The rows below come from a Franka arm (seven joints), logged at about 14 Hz.
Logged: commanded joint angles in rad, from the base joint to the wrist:
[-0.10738, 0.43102, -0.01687, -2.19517, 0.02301, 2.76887, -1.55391]
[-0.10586, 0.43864, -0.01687, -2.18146, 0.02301, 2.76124, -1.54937]
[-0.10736, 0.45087, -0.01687, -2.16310, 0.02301, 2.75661, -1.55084]
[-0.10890, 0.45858, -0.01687, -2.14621, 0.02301, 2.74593, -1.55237]
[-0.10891, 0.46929, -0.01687, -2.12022, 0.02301, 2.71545, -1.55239]
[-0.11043, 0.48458, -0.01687, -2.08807, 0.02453, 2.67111, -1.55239]
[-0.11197, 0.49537, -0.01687, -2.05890, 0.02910, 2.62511, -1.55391]
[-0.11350, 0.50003, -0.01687, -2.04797, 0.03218, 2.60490, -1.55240]
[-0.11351, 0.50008, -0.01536, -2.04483, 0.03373, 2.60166, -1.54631]
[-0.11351, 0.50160, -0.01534, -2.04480, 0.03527, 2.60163, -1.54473]
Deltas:
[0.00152, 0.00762, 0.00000, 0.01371, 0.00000, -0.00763, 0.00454]
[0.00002, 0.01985, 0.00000, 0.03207, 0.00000, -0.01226, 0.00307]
[-0.00152, 0.02756, 0.00000, 0.04896, 0.00000, -0.02294, 0.00154]
[-0.00153, 0.03827, 0.00000, 0.07495, 0.00000, -0.05342, 0.00152]
[-0.00305, 0.05356, 0.00000, 0.10710, 0.00152, -0.09776, 0.00152]
[-0.00459, 0.06435, 0.00000, 0.13627, 0.00609, -0.14376, 0.00000]
[-0.00612, 0.06901, 0.00000, 0.14720, 0.00917, -0.16397, 0.00151]
[-0.00613, 0.06906, 0.00151, 0.15034, 0.01072, -0.16721, 0.00760]
[-0.00613, 0.07058, 0.00153, 0.15037, 0.01226, -0.16724, 0.00918]

